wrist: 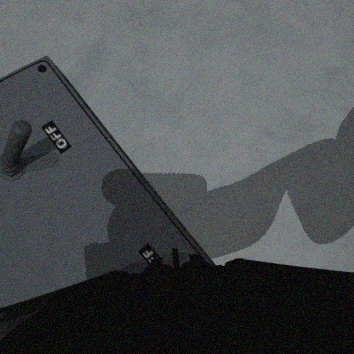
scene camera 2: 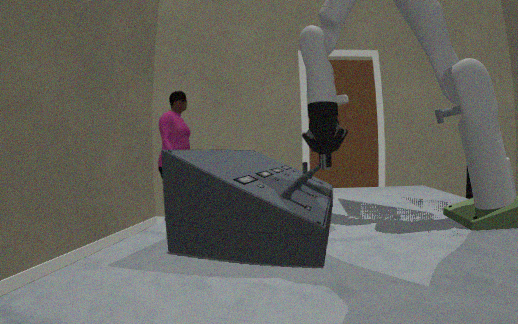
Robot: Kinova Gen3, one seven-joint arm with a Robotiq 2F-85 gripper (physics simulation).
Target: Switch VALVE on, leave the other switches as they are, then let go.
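Frame: origin at the arm's base, x down, y left, z ahead, level; millimetres.
Seen in the pictures: gripper, fingertip midpoint: (wrist: 175, 263) (scene camera 2: 325, 169); arm's base at its link origin: (scene camera 2: 493, 202).
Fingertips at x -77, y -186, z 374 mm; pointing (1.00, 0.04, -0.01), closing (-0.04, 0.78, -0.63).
Offsets run from my fingertips to a thing's middle. "*": to the spot under its first point.
The dark grey switch console @[dx +58, dy +19, dz +137 mm] (scene camera 2: 240, 220) (wrist: 45, 215) has a sloping top with levers. In the scene view a near lever @[dx +9, dy +217, dz +108 mm] (scene camera 2: 300, 184) leans toward the console's low front edge, and the tip of another lever @[dx +3, dy -15, dz +48 mm] (scene camera 2: 305, 167) shows behind it. In the wrist view one lever @[dx +9, dy -126, dz -2 mm] (wrist: 16, 145) leans toward an OFF label @[* dx +45, dy -119, dz -20 mm] (wrist: 56, 136); a second OFF label @[* dx +45, dy -12, dz +14 mm] (wrist: 148, 253) is partly hidden by the gripper. The VALVE name is not readable, so I cannot tell which lever it is. My gripper (scene camera 2: 325, 164) (wrist: 175, 263) is shut and empty, near the near lever's tip; contact is unclear.
A person in pink (scene camera 2: 175, 130) stands behind the console at the left. A brown door (scene camera 2: 356, 125) is in the back wall. The arm's green base (scene camera 2: 457, 212) is at the right. Arm shadows fall across the console's front edge.
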